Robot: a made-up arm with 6 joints.
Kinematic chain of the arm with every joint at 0, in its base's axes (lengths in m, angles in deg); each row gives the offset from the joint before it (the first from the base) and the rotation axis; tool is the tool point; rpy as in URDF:
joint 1: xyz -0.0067 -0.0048 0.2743 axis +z
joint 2: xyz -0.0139 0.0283 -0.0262 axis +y
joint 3: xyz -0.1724 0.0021 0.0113 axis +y
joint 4: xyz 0.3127 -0.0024 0.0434 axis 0.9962 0 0.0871
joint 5: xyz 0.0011 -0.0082 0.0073 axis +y
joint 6: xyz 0.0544 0.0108 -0.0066 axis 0.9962 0 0.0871
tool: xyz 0.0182 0.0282 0.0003 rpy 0 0 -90
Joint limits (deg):
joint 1: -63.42..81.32
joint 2: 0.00..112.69
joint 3: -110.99..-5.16
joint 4: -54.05..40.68
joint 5: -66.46..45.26
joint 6: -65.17..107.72
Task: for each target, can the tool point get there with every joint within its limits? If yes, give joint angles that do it. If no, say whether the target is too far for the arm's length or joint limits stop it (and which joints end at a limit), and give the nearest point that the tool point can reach.
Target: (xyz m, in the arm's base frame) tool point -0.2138 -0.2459 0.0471
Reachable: no: joint limits stop it (at a limit: joint 1, joint 2, joint 3, joint 6) | nearest point -0.0758 -0.0516 0.0779 | short by 0.240 m
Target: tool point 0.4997 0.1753 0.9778
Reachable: no: too far | nearest point 0.2762 0.0958 0.6640 | short by 0.393 m
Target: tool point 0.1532 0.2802 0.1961
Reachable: yes | joints 55.14 95.93 -59.14 -42.49 19.46 0.96
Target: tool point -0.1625 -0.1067 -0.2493
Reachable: no: joint limits stop it (at a limit: joint 1, joint 2, joint 3, joint 4) | nearest point -0.0619 -0.0090 0.0143 | short by 0.299 m
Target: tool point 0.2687 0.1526 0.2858
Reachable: yes | joints 21.53 78.89 -40.85 8.57 -43.79 34.81
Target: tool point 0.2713 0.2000 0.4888
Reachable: yes | joints 25.18 84.85 -95.30 11.54 36.71 -17.10
